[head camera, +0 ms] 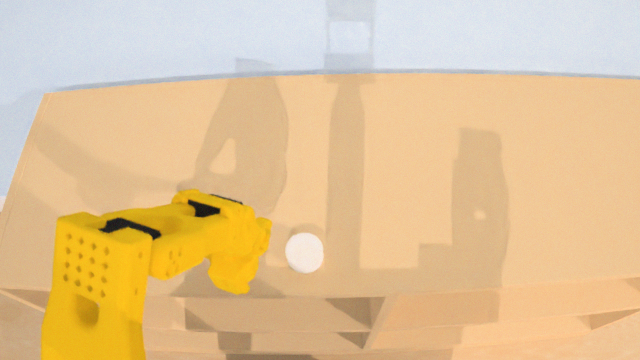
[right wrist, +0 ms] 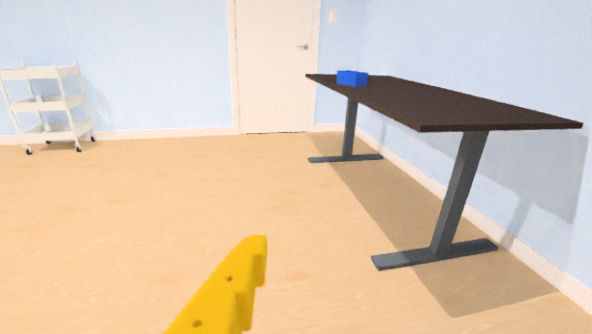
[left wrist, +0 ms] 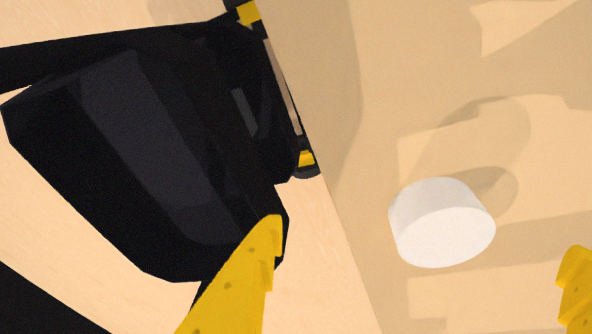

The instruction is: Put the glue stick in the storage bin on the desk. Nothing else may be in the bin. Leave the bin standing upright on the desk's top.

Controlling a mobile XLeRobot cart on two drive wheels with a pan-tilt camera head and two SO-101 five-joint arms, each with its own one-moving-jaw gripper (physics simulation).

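Frame: origin at the left arm's base, x right, y back, z down, level; centimetres.
Where they show: left hand at its tool point: [head camera: 246, 287] [left wrist: 281, 229]; right hand at its tool point: [right wrist: 265, 254].
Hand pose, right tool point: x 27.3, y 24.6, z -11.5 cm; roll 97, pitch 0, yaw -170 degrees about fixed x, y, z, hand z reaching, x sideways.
Note:
Each offset is from my right tool point to the top centre of the thing. Level surfaces: height alone.
A blue box, which looks like the storage bin {dx -66.5, dy +160.5, dz +9.4 cm} [right wrist: 352, 78], stands upright near the far end of the dark desk top {dz +16.9 cm} [right wrist: 450, 106] in the right wrist view. The glue stick does not show in any view; the left arm hides part of the wooden table in the head view. My left gripper [head camera: 257, 259] [left wrist: 424, 234] is open and empty, with a wide gap between its jaws, over the table's near part. My right gripper [right wrist: 257, 250] is fully open; one notched jaw shows low in its wrist view, far from the bin.
A short white cylinder {dx -16.2, dy -49.5, dz +25.6 cm} [head camera: 304, 252] [left wrist: 445, 227] stands on the wooden table {dz +27.9 cm} [head camera: 410, 200] [left wrist: 550, 185], close to the left gripper in the head view. Open compartments run below the table's near edge. A white trolley [right wrist: 45, 102] and a door [right wrist: 275, 65] stand across the room.

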